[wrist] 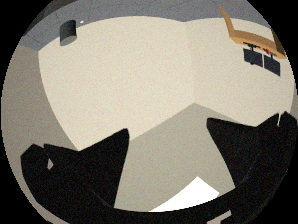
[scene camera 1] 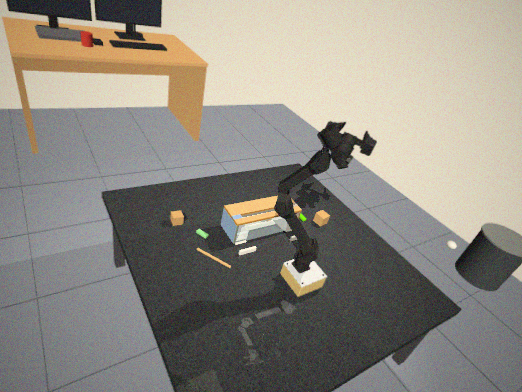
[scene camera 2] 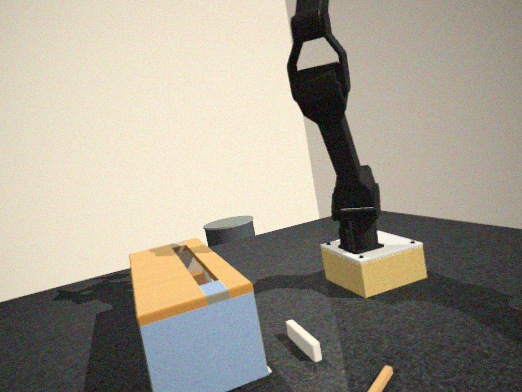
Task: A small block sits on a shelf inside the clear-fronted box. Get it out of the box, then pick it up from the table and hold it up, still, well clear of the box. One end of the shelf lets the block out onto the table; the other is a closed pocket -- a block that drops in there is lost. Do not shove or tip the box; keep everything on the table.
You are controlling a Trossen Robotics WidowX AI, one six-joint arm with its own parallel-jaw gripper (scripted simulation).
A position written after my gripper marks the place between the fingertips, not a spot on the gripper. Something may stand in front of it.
In view: my gripper (wrist: pixel 169 128) and a box (scene camera 2: pixel 187 330).
The box is seen too in scene camera 1 (scene camera 1: pixel 243 221). The wrist view misses the box: it is out of frame.
